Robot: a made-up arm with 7 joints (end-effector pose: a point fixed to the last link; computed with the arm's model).
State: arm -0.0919 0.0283 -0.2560 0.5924 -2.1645 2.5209 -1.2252
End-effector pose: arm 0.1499 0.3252 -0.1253 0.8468 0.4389 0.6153
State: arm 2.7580 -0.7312 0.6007 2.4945 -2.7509 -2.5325 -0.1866
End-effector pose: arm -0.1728 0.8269 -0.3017 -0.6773 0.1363 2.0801
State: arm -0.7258 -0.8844 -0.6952 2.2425 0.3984 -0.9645 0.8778
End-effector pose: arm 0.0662 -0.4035 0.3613 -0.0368 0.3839 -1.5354
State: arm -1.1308 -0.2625 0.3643 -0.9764 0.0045 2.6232 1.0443
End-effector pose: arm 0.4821 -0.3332 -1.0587 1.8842 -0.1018 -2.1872
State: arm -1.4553 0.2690 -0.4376 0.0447 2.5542 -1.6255 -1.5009
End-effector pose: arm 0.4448 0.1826 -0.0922 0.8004 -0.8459 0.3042
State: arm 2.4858 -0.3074 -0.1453 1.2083 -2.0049 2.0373 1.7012
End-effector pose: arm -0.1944 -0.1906 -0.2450 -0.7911 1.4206 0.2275
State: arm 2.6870 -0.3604 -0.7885 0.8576 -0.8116 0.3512 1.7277
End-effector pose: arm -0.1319 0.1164 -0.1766 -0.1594 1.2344 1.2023
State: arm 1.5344 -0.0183 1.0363 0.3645 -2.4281 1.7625 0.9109
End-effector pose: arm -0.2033 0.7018 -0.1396 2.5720 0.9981 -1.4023
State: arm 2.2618 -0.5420 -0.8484 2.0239 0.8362 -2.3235 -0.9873
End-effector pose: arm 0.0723 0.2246 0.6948 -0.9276 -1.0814 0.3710
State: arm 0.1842 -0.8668 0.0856 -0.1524 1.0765 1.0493 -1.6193
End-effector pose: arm -0.5283 -0.4431 -0.2865 2.0310 1.6937 -1.3874
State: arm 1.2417 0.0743 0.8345 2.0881 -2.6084 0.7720 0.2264
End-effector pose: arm -0.2081 0.3990 0.2402 0.1363 -1.6720 1.0552
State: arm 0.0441 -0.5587 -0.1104 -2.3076 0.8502 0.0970 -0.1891
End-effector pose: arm 0.0460 -0.3922 -0.0196 1.0014 2.7798 -0.7225
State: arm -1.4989 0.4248 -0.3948 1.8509 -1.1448 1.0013 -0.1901
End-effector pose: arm -0.1948 0.0050 0.3358 -0.8199 2.8237 0.7438
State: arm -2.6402 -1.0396 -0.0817 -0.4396 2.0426 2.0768 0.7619
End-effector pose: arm 0.1515 1.0935 0.0748 1.0903 1.6189 0.6304
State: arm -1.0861 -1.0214 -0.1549 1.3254 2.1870 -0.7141 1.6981
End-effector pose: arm 0.3243 -0.0754 0.1781 1.3099 0.5986 1.4856
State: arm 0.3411 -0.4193 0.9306 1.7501 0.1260 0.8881 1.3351
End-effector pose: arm -0.7478 -0.0503 0.2749 0.7225 2.2643 -0.6374
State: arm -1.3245 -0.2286 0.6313 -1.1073 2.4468 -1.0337 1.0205
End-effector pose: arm 0.2971 -0.3721 -0.0826 -0.8434 0.1062 -1.2270
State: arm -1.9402 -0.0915 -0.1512 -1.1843 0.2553 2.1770 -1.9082
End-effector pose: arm 0.0510 0.2598 -0.8991 -0.1695 2.0549 0.6199
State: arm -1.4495 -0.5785 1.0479 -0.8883 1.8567 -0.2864 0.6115
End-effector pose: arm 0.4475 -0.3275 -0.0413 -1.0092 0.2350 -1.6162
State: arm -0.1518 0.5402 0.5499 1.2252 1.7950 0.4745 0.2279
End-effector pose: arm -0.4484 0.0766 -0.0183 0.9606 -0.7178 1.8897
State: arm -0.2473 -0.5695 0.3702 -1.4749 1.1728 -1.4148 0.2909
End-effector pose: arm 0.3993 -0.5350 0.0627 1.5508 -1.4796 1.1915
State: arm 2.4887 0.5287 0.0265 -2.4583 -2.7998 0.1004 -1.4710
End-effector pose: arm -0.2562 -0.1334 -0.4438 0.3561 0.3327 -2.3931
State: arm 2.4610 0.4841 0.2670 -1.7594 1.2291 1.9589 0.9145
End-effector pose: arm -0.3735 -0.5198 -0.3154 -1.4734 1.5609 -0.7355
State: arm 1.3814 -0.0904 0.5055 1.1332 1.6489 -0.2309 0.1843
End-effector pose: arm -0.3506 0.1316 -0.1252 0.4603 -0.1997 -0.3518
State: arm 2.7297 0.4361 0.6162 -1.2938 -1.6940 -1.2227 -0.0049
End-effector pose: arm 0.2576 0.5006 -0.7436 -0.7989 0.2973 2.1763
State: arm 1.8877 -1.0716 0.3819 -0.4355 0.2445 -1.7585 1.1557
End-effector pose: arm -1.1877 0.4784 0.5657 -0.5452 -1.2970 -1.6422
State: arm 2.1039 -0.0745 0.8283 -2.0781 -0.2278 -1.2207 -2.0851
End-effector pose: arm -0.6710 0.0616 -0.5740 -0.6760 0.3932 -2.7271
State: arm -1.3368 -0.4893 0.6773 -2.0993 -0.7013 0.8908 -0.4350
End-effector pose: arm 0.1501 0.1161 -0.3168 0.6179 -2.1927 1.9843
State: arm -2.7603 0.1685 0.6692 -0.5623 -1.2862 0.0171 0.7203
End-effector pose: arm 0.3336 0.3204 -0.5986 -0.4066 0.8907 2.4467
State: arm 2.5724 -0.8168 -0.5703 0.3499 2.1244 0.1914 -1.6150
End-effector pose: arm -0.1762 0.3329 0.1270 -2.3314 1.4205 0.2110
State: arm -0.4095 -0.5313 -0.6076 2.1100 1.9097 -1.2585 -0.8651
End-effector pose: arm 0.0174 -0.6817 -0.0784 -0.4959 0.6225 -0.7594
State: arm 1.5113 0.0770 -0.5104 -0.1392 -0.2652 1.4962 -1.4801
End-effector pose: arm 0.1573 0.1346 -0.3400 -1.1651 0.6514 -0.3334
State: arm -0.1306 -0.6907 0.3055 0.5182 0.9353 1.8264 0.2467
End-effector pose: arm -0.6935 -0.7432 -0.3399 -0.7301 0.8400 2.5805
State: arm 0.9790 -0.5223 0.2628 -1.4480 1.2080 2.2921 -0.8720
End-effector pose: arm -0.2732 -0.5177 -0.6990 1.7404 0.1175 -1.2807
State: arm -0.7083 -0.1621 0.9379 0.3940 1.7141 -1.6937 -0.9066
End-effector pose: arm 0.5577 -0.3119 -0.3532 0.1904 -0.3666 0.9048
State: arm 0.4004 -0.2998 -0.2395 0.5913 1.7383 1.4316 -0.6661
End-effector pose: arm -0.3841 0.1299 -0.3693 -1.3966 -0.9050 1.5948
